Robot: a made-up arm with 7 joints. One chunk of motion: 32 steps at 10 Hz.
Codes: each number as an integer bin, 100 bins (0 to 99) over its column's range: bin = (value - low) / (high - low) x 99, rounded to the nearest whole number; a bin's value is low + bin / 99 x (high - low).
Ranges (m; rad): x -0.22..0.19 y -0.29..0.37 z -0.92..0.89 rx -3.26..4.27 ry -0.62..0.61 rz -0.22..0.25
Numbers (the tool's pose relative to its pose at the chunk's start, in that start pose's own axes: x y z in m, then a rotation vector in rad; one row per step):
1: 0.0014 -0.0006 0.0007 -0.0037 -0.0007 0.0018
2: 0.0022 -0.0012 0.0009 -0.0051 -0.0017 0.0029
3: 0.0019 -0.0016 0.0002 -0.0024 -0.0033 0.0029
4: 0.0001 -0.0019 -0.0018 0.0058 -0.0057 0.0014
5: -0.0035 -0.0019 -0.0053 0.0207 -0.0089 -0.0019
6: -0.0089 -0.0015 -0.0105 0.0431 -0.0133 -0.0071
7: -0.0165 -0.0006 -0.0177 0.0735 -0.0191 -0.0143
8: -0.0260 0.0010 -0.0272 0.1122 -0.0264 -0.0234
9: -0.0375 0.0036 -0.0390 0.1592 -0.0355 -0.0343
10: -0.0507 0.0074 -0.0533 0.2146 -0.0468 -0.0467
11: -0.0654 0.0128 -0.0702 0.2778 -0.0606 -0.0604
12: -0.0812 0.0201 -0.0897 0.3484 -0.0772 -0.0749
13: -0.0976 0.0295 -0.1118 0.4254 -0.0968 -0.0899
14: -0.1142 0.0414 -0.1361 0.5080 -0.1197 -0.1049
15: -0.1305 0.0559 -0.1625 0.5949 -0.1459 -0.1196
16: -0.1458 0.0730 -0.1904 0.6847 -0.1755 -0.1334
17: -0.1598 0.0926 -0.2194 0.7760 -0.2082 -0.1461
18: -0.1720 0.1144 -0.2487 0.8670 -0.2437 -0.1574
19: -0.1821 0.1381 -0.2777 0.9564 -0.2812 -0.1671
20: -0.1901 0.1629 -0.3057 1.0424 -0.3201 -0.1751
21: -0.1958 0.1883 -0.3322 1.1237 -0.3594 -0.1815
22: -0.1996 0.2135 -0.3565 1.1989 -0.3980 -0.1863
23: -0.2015 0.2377 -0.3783 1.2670 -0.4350 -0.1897
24: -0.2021 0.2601 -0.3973 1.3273 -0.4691 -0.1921
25: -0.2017 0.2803 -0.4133 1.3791 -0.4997 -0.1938
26: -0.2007 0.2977 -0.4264 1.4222 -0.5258 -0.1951
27: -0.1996 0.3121 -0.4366 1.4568 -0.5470 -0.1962
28: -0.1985 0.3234 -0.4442 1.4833 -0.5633 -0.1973
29: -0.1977 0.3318 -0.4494 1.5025 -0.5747 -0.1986
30: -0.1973 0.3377 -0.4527 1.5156 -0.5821 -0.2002
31: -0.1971 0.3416 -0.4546 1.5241 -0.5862 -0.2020
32: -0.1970 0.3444 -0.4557 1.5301 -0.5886 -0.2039
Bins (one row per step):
1: 53 43 50 43 50 47
2: 54 43 50 43 50 47
3: 54 43 50 43 50 47
4: 53 43 50 43 49 47
5: 52 43 50 43 49 46
6: 51 43 50 43 49 45
7: 49 43 49 44 48 43
8: 47 44 49 44 48 41
9: 44 44 48 45 47 39
10: 41 45 47 46 46 37
11: 37 45 46 47 45 34
12: 34 47 45 47 44 31
13: 30 48 44 48 42 27
14: 26 50 43 50 40 24
15: 22 52 41 51 38 21
16: 18 54 40 52 36 18
17: 15 57 38 53 33 16
18: 12 61 37 54 30 13
19: 9 64 35 55 27 11
20: 7 68 34 57 24 9
21: 6 72 32 58 21 8
22: 5 76 31 59 18 7
23: 4 79 30 60 15 6
24: 4 83 29 60 12 6
25: 4 86 28 61 10 6
26: 5 88 27 62 8 5
27: 5 90 26 62 6 5
28: 5 92 26 62 5 5
29: 5 93 26 63 4 5
30: 5 94 26 63 3 4
31: 6 95 25 63 3 4
32: 6 95 25 63 3 3

